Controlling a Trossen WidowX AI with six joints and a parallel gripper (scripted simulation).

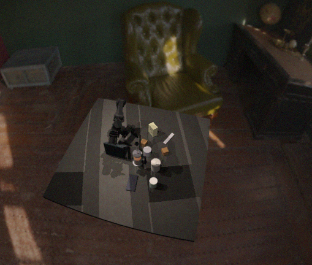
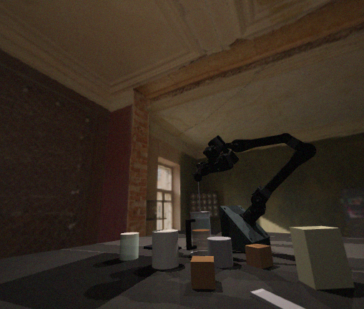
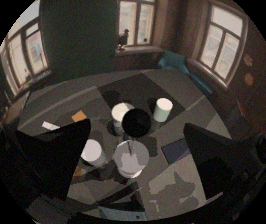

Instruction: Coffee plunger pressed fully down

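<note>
The coffee press lies 150 mm below my gripper tip and 30 mm ahead of it. Also, from my gripper tip: white strip: 320 mm to the left, 290 mm below, 240 mm ahead; then dark slab: 290 mm below, 210 mm to the right, 10 mm ahead; then white cylinder: 240 mm below, 170 mm ahead, 30 mm to the right.
</note>
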